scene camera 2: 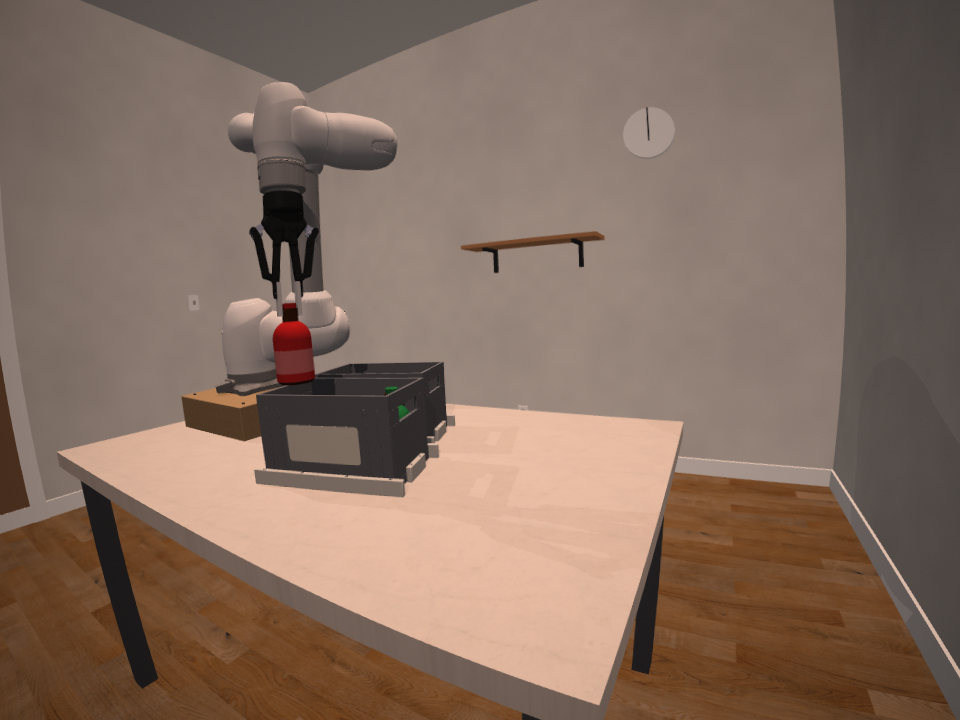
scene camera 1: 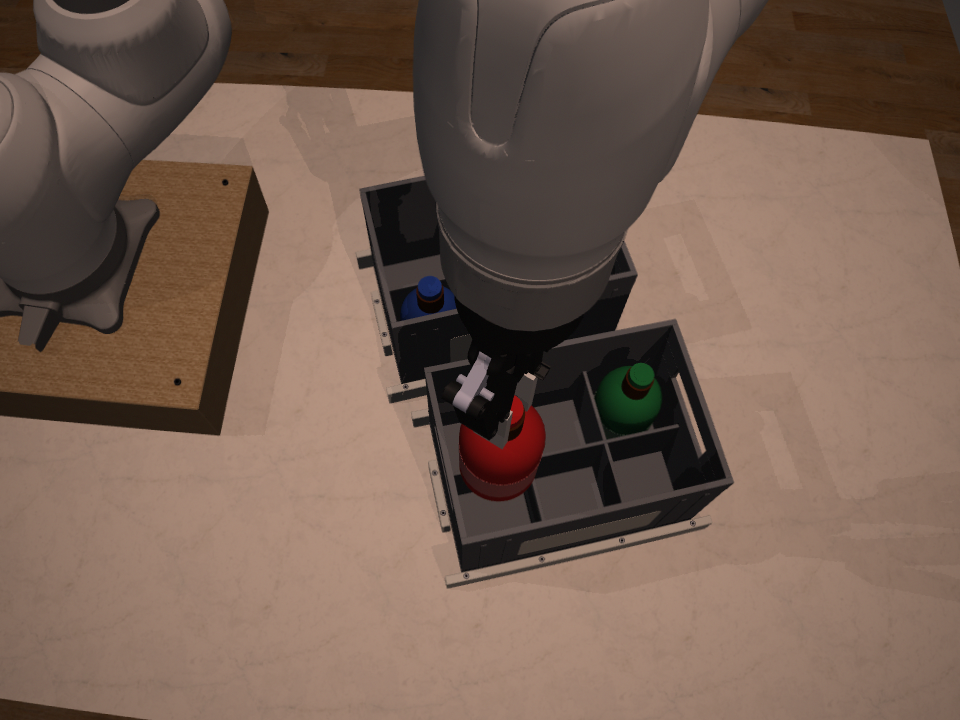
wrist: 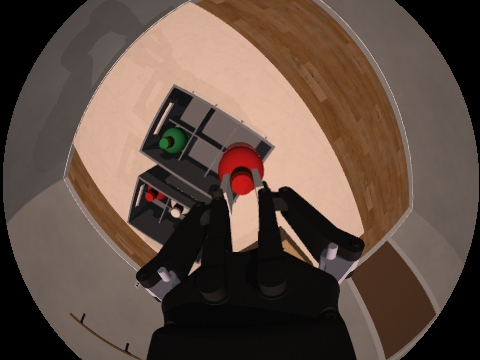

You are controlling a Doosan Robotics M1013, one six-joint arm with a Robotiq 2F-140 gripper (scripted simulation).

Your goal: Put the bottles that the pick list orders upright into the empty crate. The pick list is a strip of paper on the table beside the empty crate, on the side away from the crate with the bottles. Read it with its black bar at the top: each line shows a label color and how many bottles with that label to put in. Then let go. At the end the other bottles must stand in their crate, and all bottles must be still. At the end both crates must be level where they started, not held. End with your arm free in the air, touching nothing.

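Observation:
The gripper is visible, with scene camera 2 and the wrist view both showing it. The pictures also contain a green bottle, a blue bottle and a pale rail.

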